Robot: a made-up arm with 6 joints.
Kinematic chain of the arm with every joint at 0, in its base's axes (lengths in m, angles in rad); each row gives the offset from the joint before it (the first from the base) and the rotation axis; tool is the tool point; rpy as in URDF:
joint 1: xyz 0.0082 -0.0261 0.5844 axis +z
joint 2: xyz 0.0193 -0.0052 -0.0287 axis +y
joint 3: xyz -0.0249 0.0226 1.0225 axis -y
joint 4: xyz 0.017 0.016 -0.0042 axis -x
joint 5: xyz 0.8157 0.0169 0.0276 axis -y
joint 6: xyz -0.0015 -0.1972 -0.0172 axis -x
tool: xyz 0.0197 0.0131 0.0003 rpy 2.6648 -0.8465 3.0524
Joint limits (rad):
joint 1: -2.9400..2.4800
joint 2: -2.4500..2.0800
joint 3: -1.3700..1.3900
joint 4: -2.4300..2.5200
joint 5: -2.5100..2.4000
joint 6: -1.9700..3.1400
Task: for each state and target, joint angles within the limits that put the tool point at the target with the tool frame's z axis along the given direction. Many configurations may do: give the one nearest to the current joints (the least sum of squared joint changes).
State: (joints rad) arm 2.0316 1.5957 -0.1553 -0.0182 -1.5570 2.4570
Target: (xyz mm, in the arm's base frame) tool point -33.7 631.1 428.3 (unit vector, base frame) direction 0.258 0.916 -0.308
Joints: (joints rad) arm 1.8546 0.8788 -0.9571 0.3459 -1.4457 2.5027
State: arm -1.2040 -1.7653 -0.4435 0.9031 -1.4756 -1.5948
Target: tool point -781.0 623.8 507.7 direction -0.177 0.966 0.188
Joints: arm -0.8310 -2.4286 -0.4411 0.2411 -1.2955 -1.9700
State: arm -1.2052 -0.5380 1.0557 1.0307 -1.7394 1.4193
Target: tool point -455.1 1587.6 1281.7 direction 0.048 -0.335 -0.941
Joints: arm -1.3374 -1.1603 1.3900 0.8999 -1.1853 1.3862
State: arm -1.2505 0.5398 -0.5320 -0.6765 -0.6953 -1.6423
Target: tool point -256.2 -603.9 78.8 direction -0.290 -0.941 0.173
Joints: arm -1.8263 1.3026 -0.5822 -0.7682 -0.2568 -1.5829
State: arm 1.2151 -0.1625 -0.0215 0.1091 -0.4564 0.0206
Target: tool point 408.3 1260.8 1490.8 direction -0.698 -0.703 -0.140
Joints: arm 1.3677 0.5184 0.5370 0.1169 -0.6561 -0.0629
